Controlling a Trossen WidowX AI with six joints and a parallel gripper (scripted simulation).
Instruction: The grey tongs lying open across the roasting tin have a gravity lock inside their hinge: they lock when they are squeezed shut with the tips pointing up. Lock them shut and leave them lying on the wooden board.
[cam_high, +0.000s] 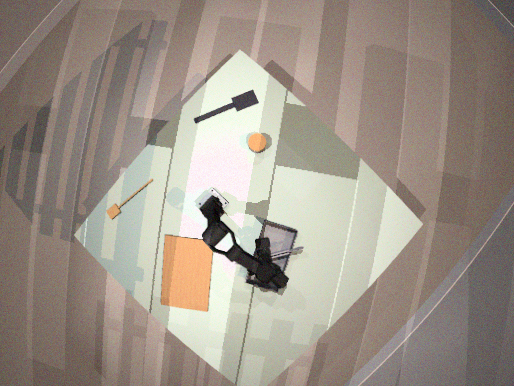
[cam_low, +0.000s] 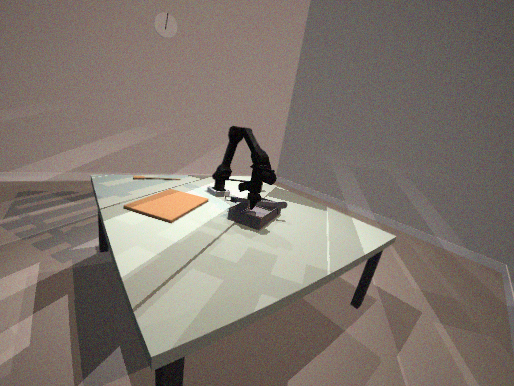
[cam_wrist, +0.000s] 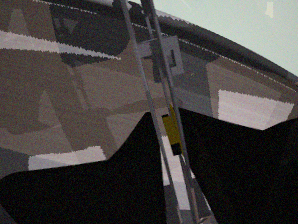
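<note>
Right now my gripper tip is 3 cm short of the roasting tin and 2 cm to the right of it. Round my gripper tip: black spatula (58 cm behind, 43 cm to the left, 2 cm below); orange puck (36 cm behind, 37 cm to the left, 1 cm above); wooden board (22 cm behind, 33 cm to the right, 2 cm below).
</note>
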